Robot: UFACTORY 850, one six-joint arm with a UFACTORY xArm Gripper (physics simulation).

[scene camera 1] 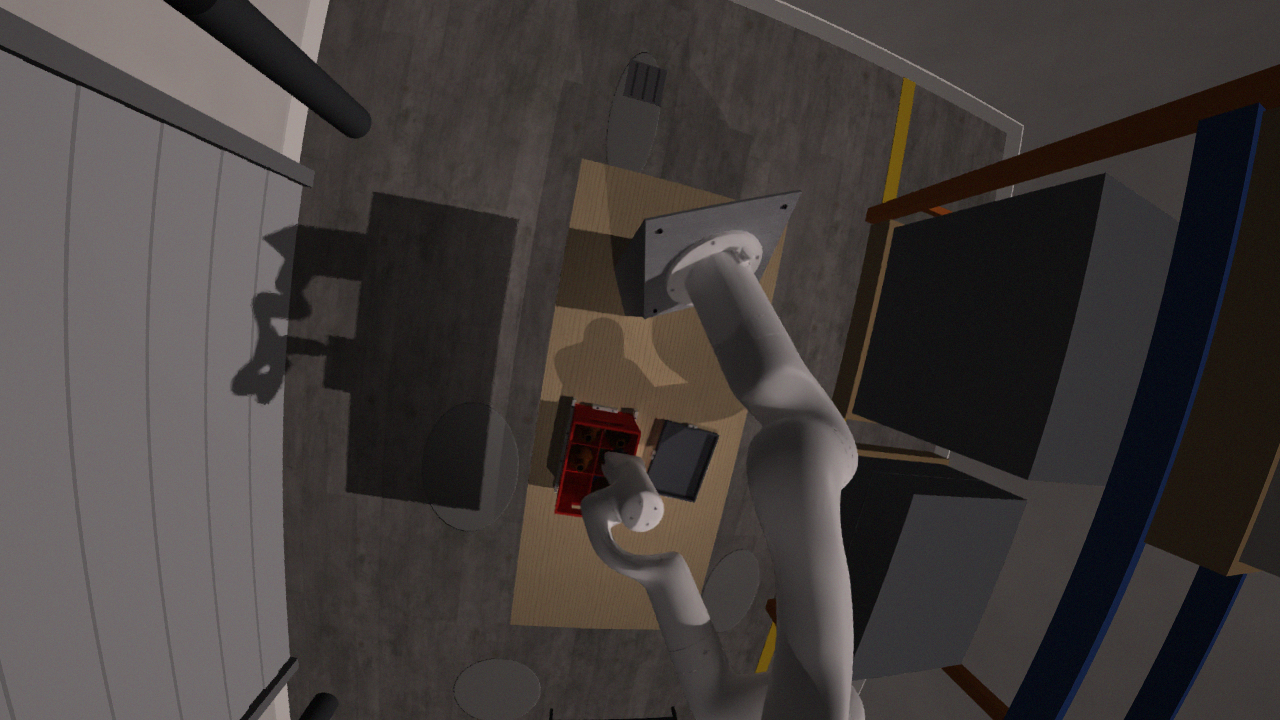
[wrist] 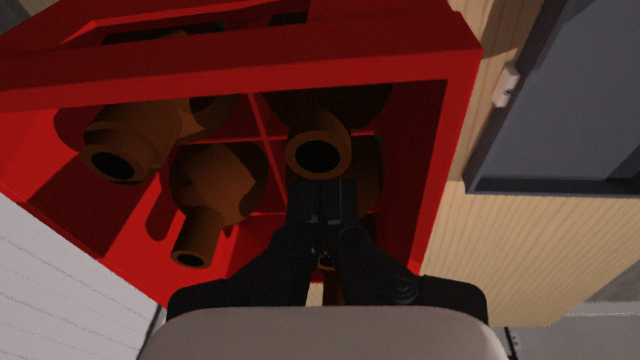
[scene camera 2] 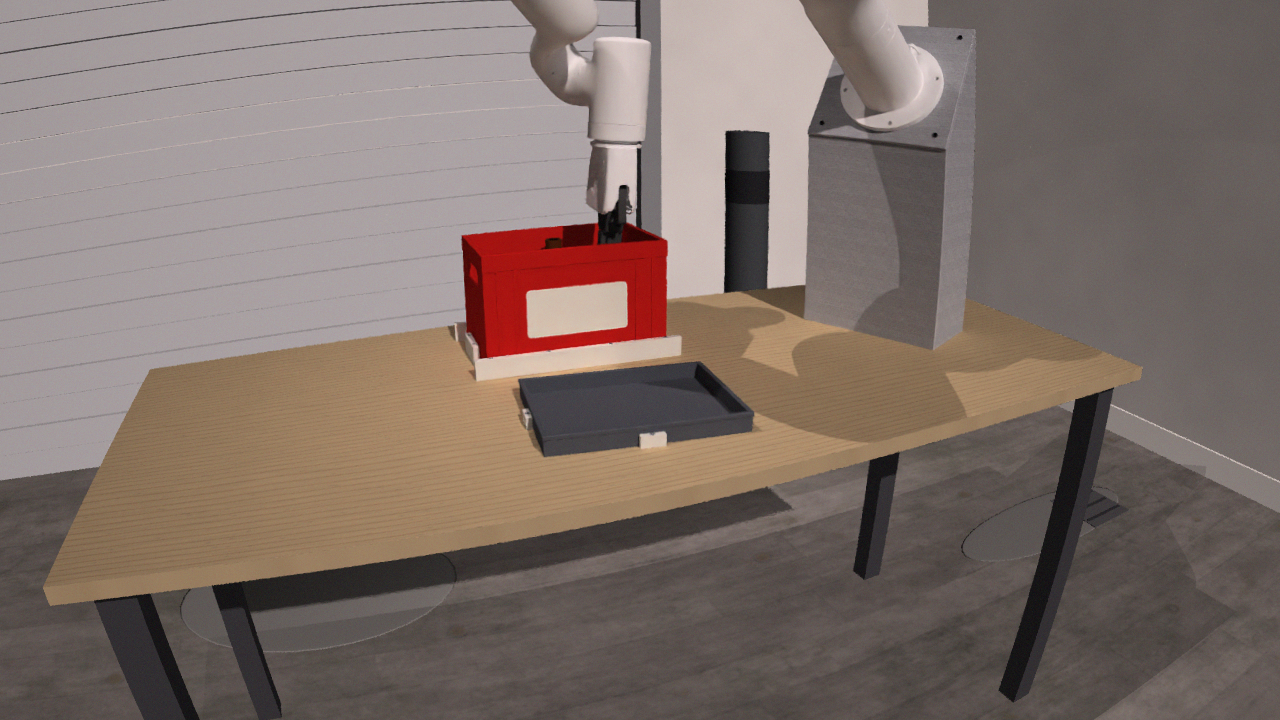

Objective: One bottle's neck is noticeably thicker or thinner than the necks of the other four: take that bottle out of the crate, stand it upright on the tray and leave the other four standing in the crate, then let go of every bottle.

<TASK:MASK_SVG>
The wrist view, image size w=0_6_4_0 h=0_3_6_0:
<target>my gripper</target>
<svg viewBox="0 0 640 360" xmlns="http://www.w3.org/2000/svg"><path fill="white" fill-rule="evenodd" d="M498 338L489 328L487 301L482 290L476 285L430 275L415 275L374 244L370 239L368 231L359 224L356 179L341 180L341 175L327 180L313 180L303 177L302 182L291 182L285 226L273 233L268 248L237 271L230 279L224 280L224 278L208 281L183 287L174 292L168 302L165 323L151 336L139 360L508 360ZM324 242L326 242L327 256L331 259L331 266L340 274L345 306L305 306L312 271L320 264L320 258L324 258Z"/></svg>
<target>bottle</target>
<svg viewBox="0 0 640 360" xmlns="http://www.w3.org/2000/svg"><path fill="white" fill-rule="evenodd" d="M239 94L106 104L84 129L83 138L86 145L81 150L81 159L93 173L107 181L127 186L140 184L147 175L155 174L161 169L174 144L193 143L216 132L231 115ZM225 28L222 21L107 34L101 45L223 32Z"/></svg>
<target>bottle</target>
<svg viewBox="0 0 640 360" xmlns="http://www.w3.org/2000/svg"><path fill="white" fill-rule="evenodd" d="M394 83L261 92L273 114L284 125L289 127L284 151L288 166L298 175L313 180L332 179L344 173L349 167L352 158L351 134L365 127L380 113L391 94ZM308 11L272 15L267 27L306 23Z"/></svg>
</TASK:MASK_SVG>
